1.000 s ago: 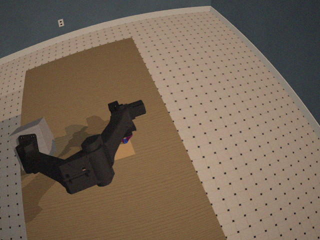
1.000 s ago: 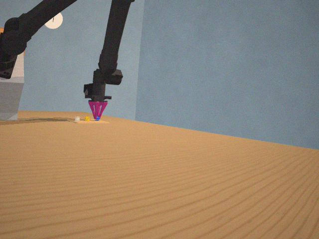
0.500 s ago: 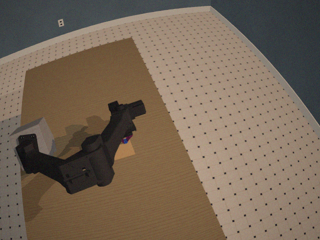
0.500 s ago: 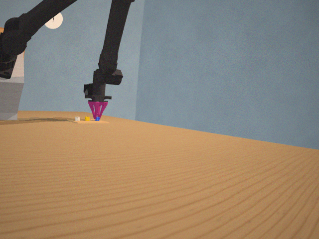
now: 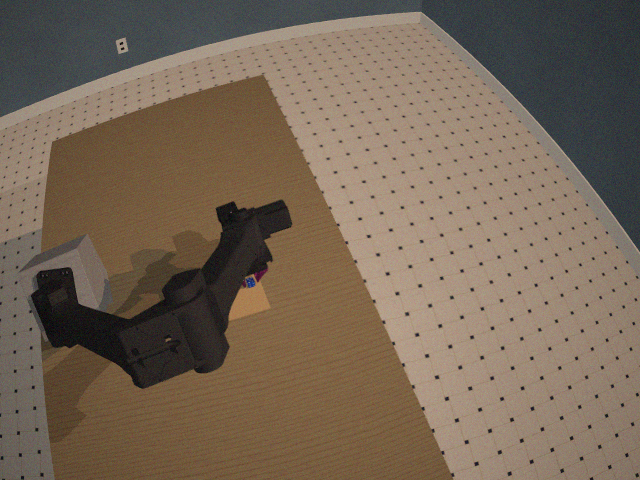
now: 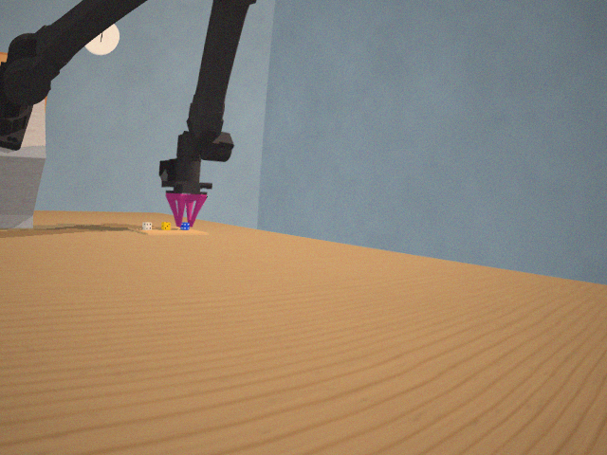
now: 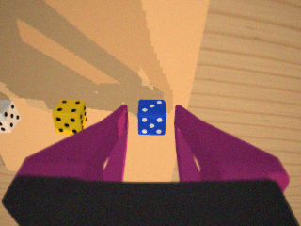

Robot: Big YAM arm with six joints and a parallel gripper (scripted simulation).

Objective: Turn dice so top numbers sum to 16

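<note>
Right now the blue die is 1 cm below my hand. The rest, counted from my hand: mat 5 cm behind, 2 cm below, 1 cm to the right; white die 10 cm behind, 2 cm to the right, 1 cm below; yellow die 5 cm behind, 1 cm to the right, 1 cm below.
</note>
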